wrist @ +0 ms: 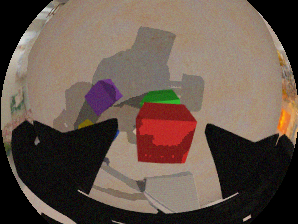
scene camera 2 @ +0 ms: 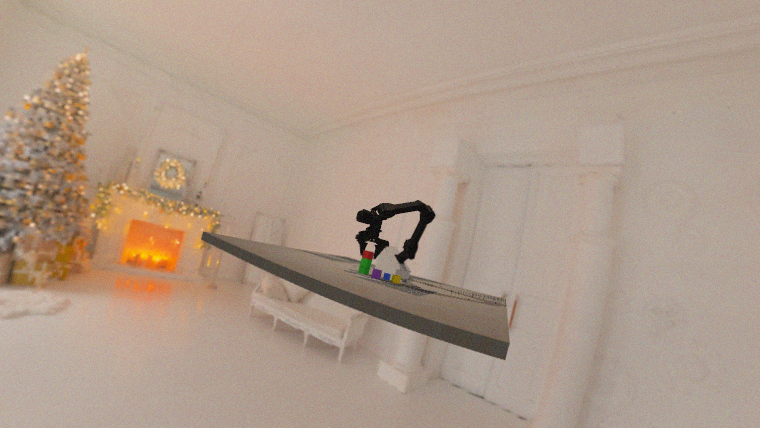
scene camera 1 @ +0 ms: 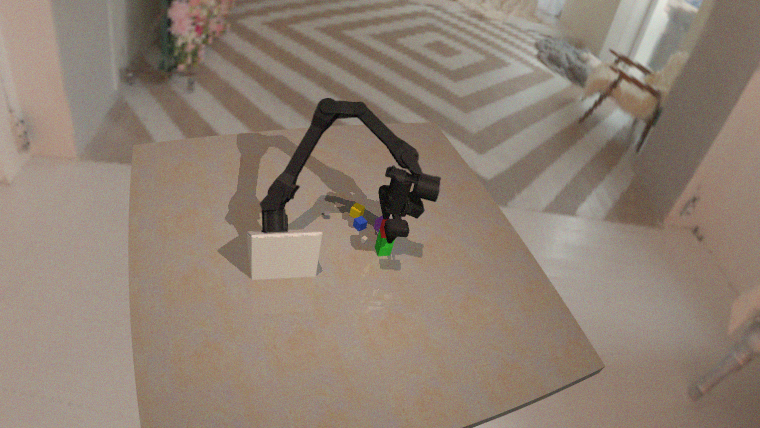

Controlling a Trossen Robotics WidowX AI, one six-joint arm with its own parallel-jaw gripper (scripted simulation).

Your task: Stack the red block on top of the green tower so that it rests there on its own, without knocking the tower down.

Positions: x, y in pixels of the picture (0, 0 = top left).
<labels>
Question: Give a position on a red block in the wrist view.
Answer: At 165, 131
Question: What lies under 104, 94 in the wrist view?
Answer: A purple block.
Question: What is my gripper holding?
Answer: Nothing.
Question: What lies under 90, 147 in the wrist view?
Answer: My gripper.
</labels>
